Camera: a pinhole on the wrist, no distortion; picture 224 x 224 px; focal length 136.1 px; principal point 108.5 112.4 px. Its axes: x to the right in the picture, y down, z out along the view. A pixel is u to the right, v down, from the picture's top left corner.
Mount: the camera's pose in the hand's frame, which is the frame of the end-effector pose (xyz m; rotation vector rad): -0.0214 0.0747 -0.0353 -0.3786 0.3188 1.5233
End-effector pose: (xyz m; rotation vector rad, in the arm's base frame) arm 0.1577 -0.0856 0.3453 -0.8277 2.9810 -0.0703
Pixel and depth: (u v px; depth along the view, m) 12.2 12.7 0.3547
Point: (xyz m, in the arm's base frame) -0.0067 -0.2127 -0.0643
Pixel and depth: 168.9 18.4 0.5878
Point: -0.4253 0.1890 -0.0967
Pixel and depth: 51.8 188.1 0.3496
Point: 0.3253 0.1054 0.0136
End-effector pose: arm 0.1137 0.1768 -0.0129 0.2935 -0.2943 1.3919
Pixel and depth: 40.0 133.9 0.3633
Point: 0.0216 -0.0374 0.2955
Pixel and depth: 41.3 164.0 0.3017
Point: 0.0110 -0.0592 0.2083
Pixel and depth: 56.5 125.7 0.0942
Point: 0.0245 0.1338 0.0367
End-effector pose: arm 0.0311 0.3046 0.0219 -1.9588 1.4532 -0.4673
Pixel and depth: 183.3 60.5 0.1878
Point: -0.0726 0.2429 -0.2184
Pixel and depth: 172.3 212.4 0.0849
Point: -0.0883 0.3649 -0.0864
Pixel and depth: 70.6 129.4 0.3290
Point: 0.0976 0.4373 -0.2801
